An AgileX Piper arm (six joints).
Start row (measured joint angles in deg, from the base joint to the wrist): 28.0 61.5 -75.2 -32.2 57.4 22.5
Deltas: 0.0 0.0 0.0 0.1 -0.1 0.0; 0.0 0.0 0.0 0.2 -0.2 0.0; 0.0 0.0 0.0 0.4 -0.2 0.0; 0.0 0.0 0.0 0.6 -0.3 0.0; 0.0 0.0 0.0 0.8 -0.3 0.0; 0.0 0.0 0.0 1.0 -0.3 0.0; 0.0 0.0 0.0 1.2 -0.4 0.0; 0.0 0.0 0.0 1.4 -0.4 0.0; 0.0 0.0 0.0 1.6 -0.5 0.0; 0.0 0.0 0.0 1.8 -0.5 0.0; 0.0 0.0 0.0 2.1 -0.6 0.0; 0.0 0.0 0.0 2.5 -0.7 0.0; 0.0 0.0 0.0 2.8 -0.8 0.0; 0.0 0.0 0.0 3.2 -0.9 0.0; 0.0 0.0 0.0 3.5 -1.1 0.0; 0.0 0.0 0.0 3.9 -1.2 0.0; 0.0 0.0 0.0 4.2 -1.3 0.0; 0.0 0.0 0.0 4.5 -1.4 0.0; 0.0 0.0 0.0 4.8 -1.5 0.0; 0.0 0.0 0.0 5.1 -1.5 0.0; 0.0 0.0 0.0 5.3 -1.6 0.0; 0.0 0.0 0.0 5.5 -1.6 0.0
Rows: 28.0 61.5 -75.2 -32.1 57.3 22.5; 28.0 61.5 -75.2 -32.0 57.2 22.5; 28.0 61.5 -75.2 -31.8 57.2 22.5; 28.0 61.5 -75.2 -31.6 57.1 22.5; 28.0 61.5 -75.2 -31.4 57.1 22.5; 28.0 61.5 -75.2 -31.2 57.1 22.5; 28.0 61.5 -75.2 -31.0 57.0 22.5; 28.0 61.5 -75.2 -30.8 57.0 22.5; 28.0 61.5 -75.2 -30.6 56.9 22.5; 28.0 61.5 -75.2 -30.4 56.9 22.5; 28.0 61.5 -75.2 -30.1 56.8 22.5; 28.0 61.5 -75.2 -29.7 56.7 22.5; 28.0 61.5 -75.2 -29.4 56.6 22.5; 28.0 61.5 -75.2 -29.0 56.5 22.5; 28.0 61.5 -75.2 -28.7 56.3 22.5; 28.0 61.5 -75.2 -28.3 56.2 22.5; 28.0 61.5 -75.2 -28.0 56.1 22.5; 28.0 61.5 -75.2 -27.7 56.0 22.5; 28.0 61.5 -75.2 -27.4 55.9 22.5; 28.0 61.5 -75.2 -27.1 55.9 22.5; 28.0 61.5 -75.2 -26.9 55.8 22.5; 28.0 61.5 -75.2 -26.7 55.8 22.5
